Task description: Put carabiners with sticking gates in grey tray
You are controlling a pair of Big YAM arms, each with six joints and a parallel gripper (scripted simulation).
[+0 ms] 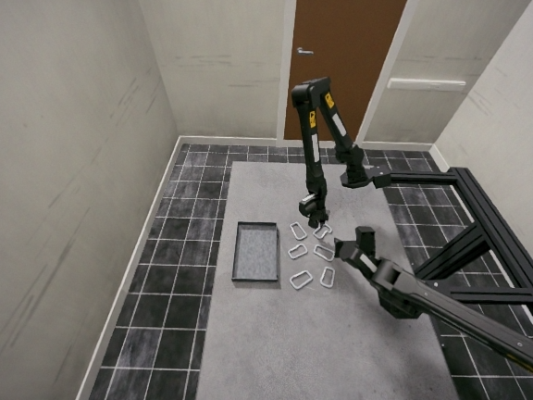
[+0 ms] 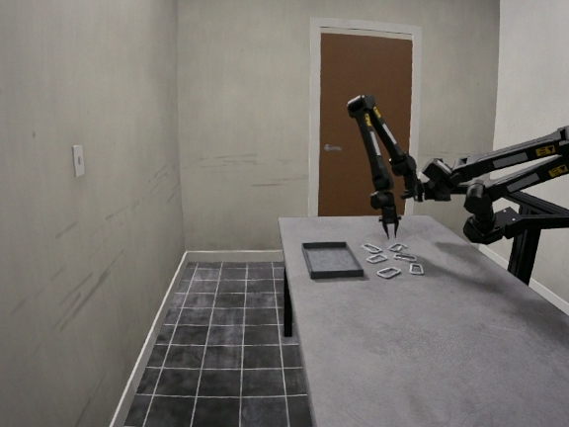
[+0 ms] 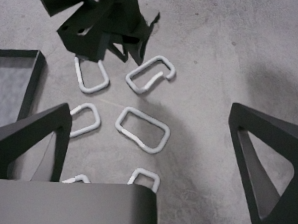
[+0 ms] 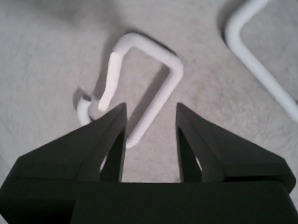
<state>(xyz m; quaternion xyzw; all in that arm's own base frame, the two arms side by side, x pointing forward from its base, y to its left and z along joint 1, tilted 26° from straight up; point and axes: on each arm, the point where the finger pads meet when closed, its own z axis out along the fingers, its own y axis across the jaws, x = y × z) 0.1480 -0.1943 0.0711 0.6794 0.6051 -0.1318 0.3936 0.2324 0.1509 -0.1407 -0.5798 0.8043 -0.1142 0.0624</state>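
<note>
Now: the grey tray 31 cm ahead of my right hand, 10 cm to the left of it and 5 cm below it.
</note>
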